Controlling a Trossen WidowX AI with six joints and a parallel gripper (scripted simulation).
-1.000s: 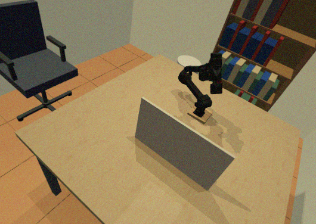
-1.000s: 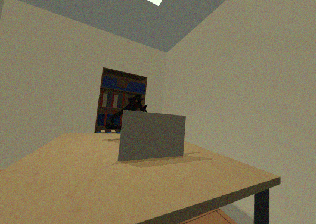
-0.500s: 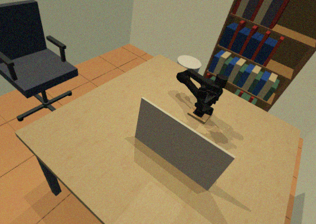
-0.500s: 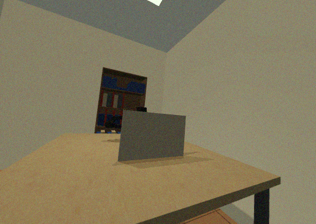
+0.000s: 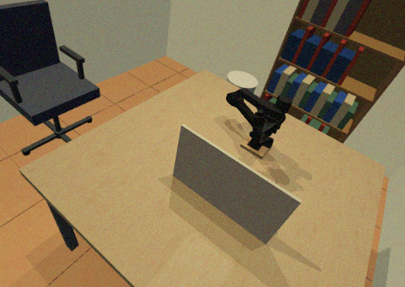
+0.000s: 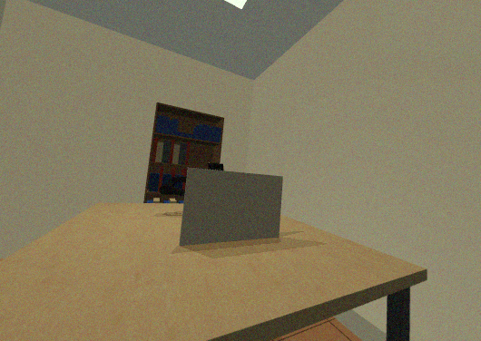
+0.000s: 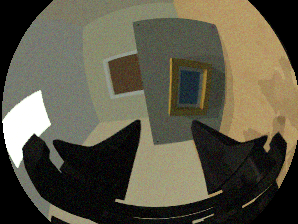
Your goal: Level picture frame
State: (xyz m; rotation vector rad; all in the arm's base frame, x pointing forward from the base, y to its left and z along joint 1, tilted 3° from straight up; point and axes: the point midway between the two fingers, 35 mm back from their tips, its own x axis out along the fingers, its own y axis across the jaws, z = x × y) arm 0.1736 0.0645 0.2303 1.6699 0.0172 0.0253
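Right now my gripper tip is 210 mm short of the picture frame, 20 mm to the right of it and 90 mm above it. From my gripper tip the other things lie so: grey wall panel (220 mm ahead, 100 mm below).
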